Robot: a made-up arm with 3 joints. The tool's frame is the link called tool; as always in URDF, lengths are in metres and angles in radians. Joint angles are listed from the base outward. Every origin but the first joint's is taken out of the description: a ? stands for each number. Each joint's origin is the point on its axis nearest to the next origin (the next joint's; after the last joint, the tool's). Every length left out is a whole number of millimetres.
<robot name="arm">
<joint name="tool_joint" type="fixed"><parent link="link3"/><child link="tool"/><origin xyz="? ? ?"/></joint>
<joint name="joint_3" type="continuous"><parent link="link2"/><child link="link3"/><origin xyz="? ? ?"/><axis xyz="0 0 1"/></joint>
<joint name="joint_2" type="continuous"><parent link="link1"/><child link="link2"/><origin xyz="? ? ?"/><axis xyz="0 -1 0"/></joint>
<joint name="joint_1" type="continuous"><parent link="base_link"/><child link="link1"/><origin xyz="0.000 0.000 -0.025"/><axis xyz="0 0 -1"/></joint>
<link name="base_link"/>
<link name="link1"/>
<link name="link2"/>
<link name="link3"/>
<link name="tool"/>
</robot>
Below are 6 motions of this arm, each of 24 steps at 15 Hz.
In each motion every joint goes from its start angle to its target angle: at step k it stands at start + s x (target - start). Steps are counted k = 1, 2, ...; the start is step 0. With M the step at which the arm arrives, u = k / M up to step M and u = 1 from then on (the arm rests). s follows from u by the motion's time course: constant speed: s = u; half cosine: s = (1 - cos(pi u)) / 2; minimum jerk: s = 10 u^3 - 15 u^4 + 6 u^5.
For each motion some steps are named. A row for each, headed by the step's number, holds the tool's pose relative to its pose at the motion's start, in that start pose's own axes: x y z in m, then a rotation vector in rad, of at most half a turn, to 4 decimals.
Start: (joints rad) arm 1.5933 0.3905 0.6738
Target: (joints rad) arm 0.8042 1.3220 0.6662
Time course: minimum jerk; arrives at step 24
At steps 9, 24:
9: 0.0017 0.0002 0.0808 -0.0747 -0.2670 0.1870
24: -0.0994 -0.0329 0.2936 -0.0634 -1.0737 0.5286

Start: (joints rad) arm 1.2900 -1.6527 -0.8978
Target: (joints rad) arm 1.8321 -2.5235 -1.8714
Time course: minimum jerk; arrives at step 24
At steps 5, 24:
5: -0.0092 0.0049 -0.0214 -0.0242 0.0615 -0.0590
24: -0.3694 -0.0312 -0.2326 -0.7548 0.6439 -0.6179

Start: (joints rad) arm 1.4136 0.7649 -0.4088
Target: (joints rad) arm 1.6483 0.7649 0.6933
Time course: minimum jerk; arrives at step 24
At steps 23, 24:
23: -0.0966 -0.1122 -0.0214 -0.1665 0.0238 0.9297
24: -0.0966 -0.1123 -0.0214 -0.1666 0.0239 0.9303

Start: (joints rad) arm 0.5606 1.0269 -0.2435
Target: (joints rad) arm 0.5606 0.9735 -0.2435
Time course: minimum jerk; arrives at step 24
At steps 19, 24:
19: -0.0075 -0.0019 -0.0189 -0.0120 0.0485 0.0000
24: -0.0081 -0.0020 -0.0202 -0.0129 0.0518 0.0000

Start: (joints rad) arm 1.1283 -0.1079 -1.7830
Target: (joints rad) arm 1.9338 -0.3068 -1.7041
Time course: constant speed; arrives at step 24
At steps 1, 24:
1: 0.0075 0.0015 -0.0043 -0.0089 0.0019 -0.0301
24: 0.1537 -0.0320 -0.1056 -0.2127 0.1306 -0.7110

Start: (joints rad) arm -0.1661 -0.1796 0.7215
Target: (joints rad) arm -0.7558 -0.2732 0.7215
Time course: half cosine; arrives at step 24
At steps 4, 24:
4: -0.0059 0.0023 -0.0025 -0.0012 0.0094 0.0388
24: -0.0966 0.0032 -0.0336 -0.0394 0.1557 0.5749

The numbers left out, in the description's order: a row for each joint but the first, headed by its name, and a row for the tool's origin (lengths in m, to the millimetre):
tool: -0.034 0.155 0.000
joint_3: 0.378 0.000 -0.146
joint_2: -0.272 0.037 0.000

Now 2 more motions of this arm.
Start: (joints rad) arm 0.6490 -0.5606 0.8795
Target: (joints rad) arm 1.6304 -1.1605 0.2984
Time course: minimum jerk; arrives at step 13
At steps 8, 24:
8: 0.1863 0.0372 -0.0174 0.6526 0.0138 -0.8989
24: 0.2754 0.0212 0.0012 0.9770 0.0403 -1.1846

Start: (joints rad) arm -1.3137 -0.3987 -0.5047
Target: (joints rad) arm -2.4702 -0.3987 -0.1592
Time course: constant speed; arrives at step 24
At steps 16, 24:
16: -0.1336 -0.1073 -0.0560 -0.2814 -0.1155 0.9391
24: -0.1489 -0.1965 -0.0721 -0.4403 -0.1518 1.4051

